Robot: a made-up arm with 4 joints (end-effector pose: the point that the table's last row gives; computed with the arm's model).
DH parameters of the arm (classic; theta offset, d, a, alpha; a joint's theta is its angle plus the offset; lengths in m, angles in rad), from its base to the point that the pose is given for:
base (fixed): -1.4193 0 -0.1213 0
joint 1: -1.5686 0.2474 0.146 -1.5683
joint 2: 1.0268 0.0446 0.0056 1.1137
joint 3: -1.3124 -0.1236 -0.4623 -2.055
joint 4: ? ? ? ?
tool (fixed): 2.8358 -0.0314 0 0
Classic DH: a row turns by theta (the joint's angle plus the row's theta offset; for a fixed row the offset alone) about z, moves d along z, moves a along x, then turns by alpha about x.
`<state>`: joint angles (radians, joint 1 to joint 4).
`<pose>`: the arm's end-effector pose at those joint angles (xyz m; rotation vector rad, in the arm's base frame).
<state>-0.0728 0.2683 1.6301 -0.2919</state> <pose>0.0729 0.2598 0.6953 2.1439 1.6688 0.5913</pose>
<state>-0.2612 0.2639 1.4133 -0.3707</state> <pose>0.1405 0.1383 0.6885 2.4818 1.4478 0.4923</pose>
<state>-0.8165 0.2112 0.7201 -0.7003</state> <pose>0.0526 -0.2428 0.5036 -2.7467 -0.5346 -0.2772</pose>
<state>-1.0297 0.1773 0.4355 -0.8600</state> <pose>-0.0790 -0.3070 0.3732 -2.5272 -0.2293 -0.3064</pose>
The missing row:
joint 4: -0.7085 0.0913 -0.0484 -1.1249
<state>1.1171 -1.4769 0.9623 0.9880</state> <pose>0.2348 0.1970 -0.1424 -2.6148 -1.3565 0.5892</pose>
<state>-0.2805 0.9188 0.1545 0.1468</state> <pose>0.0707 -0.3181 0.5130 -1.7603 -0.3622 -1.5520</pose>
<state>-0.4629 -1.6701 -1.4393 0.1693</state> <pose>-0.6912 0.2368 0.3920 -0.4558 2.7953 0.8454</pose>
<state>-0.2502 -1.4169 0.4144 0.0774</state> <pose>-0.0858 -0.2488 -0.1717 -2.0803 0.5204 1.0091</pose>
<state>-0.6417 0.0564 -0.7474 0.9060</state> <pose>-0.2163 -0.1744 -0.1701 -1.0467 1.9284 -0.7734</pose>
